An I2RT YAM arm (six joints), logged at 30 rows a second.
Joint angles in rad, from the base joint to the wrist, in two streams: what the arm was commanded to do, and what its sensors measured. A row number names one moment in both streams.
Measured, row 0:
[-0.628, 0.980, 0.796, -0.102, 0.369, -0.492]
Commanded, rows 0 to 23:
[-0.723, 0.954, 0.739, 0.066, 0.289, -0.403]
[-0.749, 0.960, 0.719, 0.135, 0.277, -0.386]
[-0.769, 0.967, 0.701, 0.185, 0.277, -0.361]
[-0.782, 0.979, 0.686, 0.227, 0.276, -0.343]
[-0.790, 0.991, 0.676, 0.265, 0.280, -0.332]
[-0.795, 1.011, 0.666, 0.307, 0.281, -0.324]
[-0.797, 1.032, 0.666, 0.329, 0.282, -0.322]
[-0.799, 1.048, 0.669, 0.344, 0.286, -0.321]
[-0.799, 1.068, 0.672, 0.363, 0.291, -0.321]
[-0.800, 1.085, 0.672, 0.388, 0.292, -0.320]
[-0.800, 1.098, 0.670, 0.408, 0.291, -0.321]
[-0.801, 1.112, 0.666, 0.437, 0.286, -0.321]
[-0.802, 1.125, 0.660, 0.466, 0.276, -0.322]
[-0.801, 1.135, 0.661, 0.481, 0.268, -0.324]
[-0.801, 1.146, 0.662, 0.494, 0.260, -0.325]
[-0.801, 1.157, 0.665, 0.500, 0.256, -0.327]
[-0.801, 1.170, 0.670, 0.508, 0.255, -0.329]
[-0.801, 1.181, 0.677, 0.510, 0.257, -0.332]
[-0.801, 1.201, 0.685, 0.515, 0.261, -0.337]
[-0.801, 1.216, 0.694, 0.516, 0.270, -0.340]
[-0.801, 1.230, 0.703, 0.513, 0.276, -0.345]
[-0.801, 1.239, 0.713, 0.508, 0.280, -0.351]
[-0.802, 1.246, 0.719, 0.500, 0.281, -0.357]
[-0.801, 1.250, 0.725, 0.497, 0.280, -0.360]
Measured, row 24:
[-0.798, 1.240, 0.681, 0.464, 0.279, -0.353]
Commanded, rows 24 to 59:
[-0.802, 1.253, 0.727, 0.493, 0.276, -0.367]
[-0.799, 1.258, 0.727, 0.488, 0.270, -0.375]
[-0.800, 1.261, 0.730, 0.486, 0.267, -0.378]
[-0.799, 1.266, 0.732, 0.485, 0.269, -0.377]
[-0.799, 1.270, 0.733, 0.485, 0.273, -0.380]
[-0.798, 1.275, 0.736, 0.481, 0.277, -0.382]
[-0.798, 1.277, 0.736, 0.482, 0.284, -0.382]
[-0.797, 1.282, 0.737, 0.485, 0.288, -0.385]
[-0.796, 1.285, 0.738, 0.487, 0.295, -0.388]
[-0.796, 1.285, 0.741, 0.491, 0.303, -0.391]
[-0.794, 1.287, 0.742, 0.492, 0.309, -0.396]
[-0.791, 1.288, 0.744, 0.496, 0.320, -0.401]
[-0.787, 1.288, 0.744, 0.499, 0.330, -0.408]
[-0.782, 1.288, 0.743, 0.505, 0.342, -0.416]
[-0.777, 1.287, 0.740, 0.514, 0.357, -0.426]
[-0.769, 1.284, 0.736, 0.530, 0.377, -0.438]
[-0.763, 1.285, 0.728, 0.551, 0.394, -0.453]
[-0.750, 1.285, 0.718, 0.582, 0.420, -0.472]
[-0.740, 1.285, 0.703, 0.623, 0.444, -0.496]
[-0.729, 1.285, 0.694, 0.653, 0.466, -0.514]
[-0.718, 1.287, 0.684, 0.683, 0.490, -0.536]
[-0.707, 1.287, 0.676, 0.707, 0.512, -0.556]
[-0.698, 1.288, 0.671, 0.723, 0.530, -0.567]
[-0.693, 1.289, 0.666, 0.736, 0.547, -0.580]
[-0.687, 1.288, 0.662, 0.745, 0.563, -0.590]
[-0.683, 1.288, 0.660, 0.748, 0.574, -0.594]
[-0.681, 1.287, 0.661, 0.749, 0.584, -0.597]
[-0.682, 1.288, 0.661, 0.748, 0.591, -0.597]
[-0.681, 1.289, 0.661, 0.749, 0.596, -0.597]
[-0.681, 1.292, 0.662, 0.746, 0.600, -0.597]
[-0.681, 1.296, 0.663, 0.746, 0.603, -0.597]
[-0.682, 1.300, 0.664, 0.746, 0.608, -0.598]
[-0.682, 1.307, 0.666, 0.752, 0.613, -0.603]
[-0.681, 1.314, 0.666, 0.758, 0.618, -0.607]
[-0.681, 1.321, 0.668, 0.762, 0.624, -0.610]
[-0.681, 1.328, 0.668, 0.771, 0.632, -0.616]
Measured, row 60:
[-0.682, 1.306, 0.667, 0.719, 0.582, -0.592]
